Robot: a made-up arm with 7 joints.
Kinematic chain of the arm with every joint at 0, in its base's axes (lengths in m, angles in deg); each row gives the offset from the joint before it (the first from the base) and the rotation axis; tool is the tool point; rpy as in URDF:
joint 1: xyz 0 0 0.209 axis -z
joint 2: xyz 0 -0.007 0.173 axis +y
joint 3: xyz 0 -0.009 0.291 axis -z
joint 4: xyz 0 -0.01 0.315 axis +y
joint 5: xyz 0 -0.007 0.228 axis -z
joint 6: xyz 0 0 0.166 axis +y
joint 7: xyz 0 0 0.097 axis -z
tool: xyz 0 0 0 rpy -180 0 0
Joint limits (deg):
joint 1: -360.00..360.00
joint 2: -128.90..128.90
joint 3: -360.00..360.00
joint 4: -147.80..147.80
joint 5: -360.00..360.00
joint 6: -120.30..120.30
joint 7: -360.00..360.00
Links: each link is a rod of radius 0.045 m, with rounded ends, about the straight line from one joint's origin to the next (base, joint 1, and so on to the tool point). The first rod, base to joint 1, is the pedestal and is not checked.
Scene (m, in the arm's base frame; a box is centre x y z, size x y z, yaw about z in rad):
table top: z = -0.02
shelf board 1: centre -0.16 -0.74 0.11 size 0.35 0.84 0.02 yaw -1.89
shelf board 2: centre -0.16 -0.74 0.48 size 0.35 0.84 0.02 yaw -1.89
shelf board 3: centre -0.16 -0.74 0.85 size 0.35 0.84 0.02 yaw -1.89
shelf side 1: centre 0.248 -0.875 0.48 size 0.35 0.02 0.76 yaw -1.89
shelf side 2: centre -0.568 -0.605 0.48 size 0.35 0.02 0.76 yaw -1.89
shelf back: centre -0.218 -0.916 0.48 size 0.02 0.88 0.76 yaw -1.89
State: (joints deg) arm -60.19 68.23 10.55 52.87 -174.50 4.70 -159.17
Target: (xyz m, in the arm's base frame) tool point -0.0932 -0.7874 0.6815
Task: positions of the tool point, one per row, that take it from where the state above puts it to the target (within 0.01 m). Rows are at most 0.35 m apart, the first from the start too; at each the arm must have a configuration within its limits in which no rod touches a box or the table.
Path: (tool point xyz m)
1: 0.7563 0.5612 0.4486
2: 0.8367 0.2754 0.5233
3: 0.8072 -0.0131 0.5887
4: 0.6756 -0.2587 0.6405
5: 0.4708 -0.4234 0.6746
6: 0.2356 -0.4870 0.6884
7: 0.0180 -0.4510 0.6815
8: -0.0138 -0.5703 0.7005
9: -0.0534 -0.6821 0.7035
10: -0.0931 -0.7874 0.6814

